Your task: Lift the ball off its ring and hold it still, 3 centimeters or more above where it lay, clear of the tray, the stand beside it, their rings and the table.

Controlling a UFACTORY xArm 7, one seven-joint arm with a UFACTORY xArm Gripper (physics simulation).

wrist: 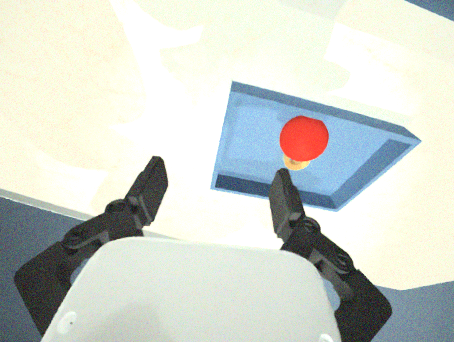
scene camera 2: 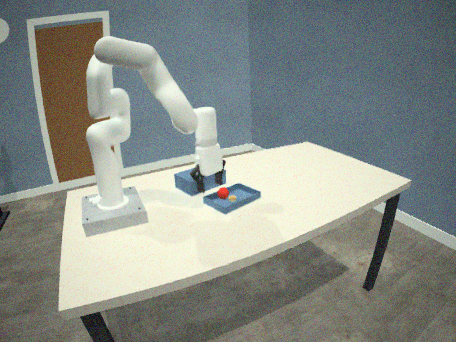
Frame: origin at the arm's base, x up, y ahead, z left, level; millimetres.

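Seen in the pictures: gripper, between the fingertips: [wrist: 219, 175] [scene camera 2: 210, 188]; arm's base, origin of its link: [scene camera 2: 113, 203].
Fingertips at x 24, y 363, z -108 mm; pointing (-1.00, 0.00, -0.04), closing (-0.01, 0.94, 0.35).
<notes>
Pixels of each thing's top centre, then the offset from my fingertips to it. "spot": a spot on its surface instead. Level surfaces: height alone.
- red ball, centre of its top: [wrist: 309, 152] [scene camera 2: 222, 188] dx -30, dy +68, dz +36 mm
- shallow blue tray, centre of its top: [wrist: 300, 169] [scene camera 2: 232, 194] dx -50, dy +92, dz +4 mm
- orange-yellow ring, a spot on its surface: [wrist: 296, 164] [scene camera 2: 234, 198] spot: dx -68, dy +98, dz -3 mm
- cream table, height of its surface: dx -78 mm
The red ball [scene camera 2: 223, 192] [wrist: 304, 138] is in the shallow blue tray [scene camera 2: 242, 204] [wrist: 320, 109]. An orange-yellow ring [scene camera 2: 232, 198] [wrist: 296, 164] shows beside it, partly covered by the ball in the wrist view; what lies under the ball is hidden. My gripper [scene camera 2: 210, 186] [wrist: 219, 175] is wide open and empty, fingers pointing down, above the strip between the tray and the stand. In the wrist view the ball is outside the finger gap, up and to the right of the right fingertip. The blue stand [scene camera 2: 186, 184] is partly hidden behind the gripper; its ring does not show.
The tray and stand are on the cream table [scene camera 2: 310, 185], with the stand behind and left of the tray in the scene view. The tray's raised walls surround the ball. The arm's grey base [scene camera 2: 116, 220] is at the table's left.
</notes>
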